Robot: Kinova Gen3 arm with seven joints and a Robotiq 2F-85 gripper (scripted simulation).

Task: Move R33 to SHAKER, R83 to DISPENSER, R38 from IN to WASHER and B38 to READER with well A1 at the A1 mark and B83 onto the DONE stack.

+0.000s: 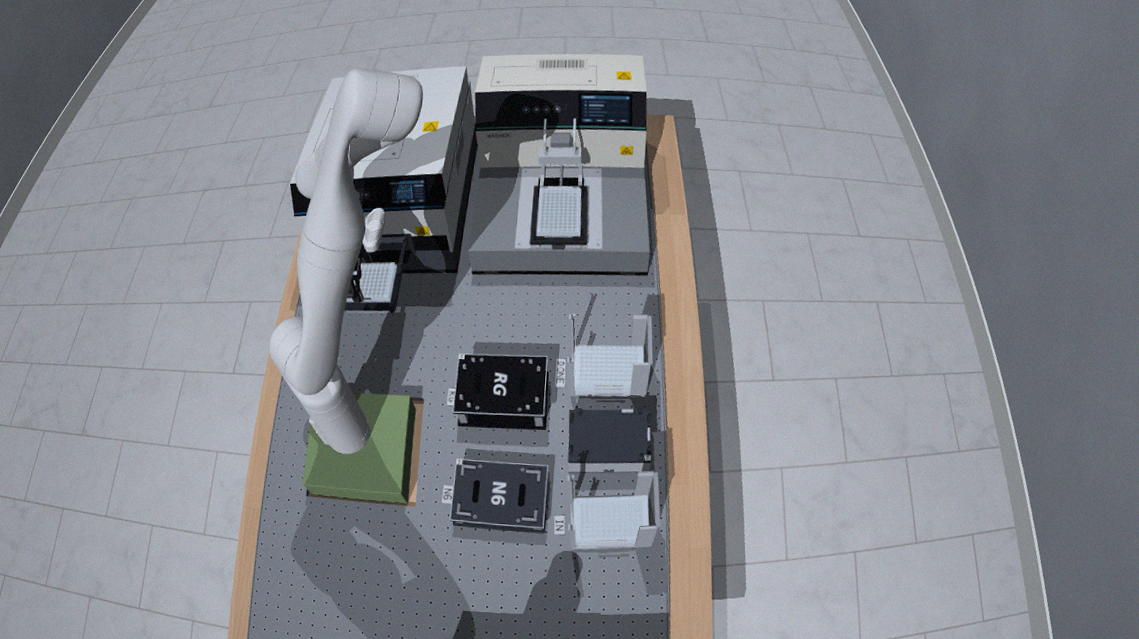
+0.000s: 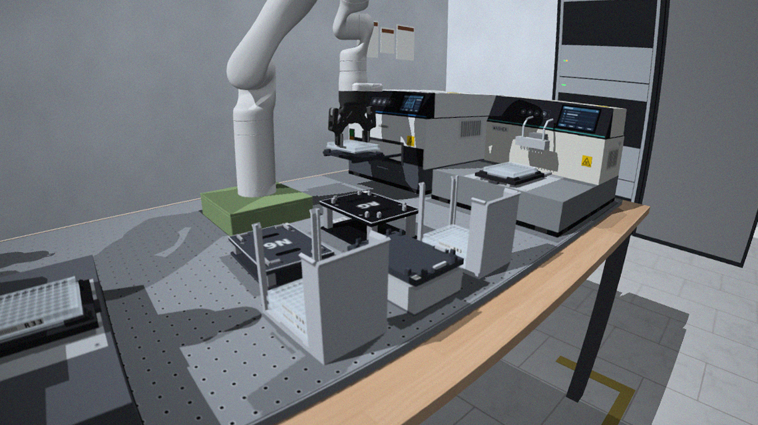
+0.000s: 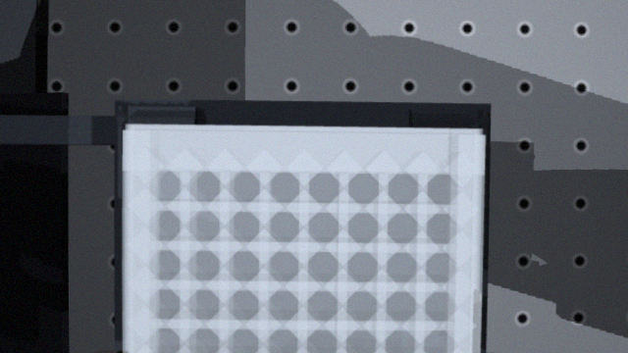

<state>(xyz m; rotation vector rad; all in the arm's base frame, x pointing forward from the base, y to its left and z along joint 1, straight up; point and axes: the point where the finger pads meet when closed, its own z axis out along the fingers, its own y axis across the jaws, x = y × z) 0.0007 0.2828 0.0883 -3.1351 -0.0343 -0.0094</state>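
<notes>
The plate B38 lies 10 mm below my hand. The rest, counted from my hand: RG nest (280 mm ahead, 170 mm to the right, 70 mm below); then plate R83 (370 mm ahead, 200 mm to the left, 30 mm below); then washer nest (370 mm ahead, 200 mm to the left, 40 mm below).
</notes>
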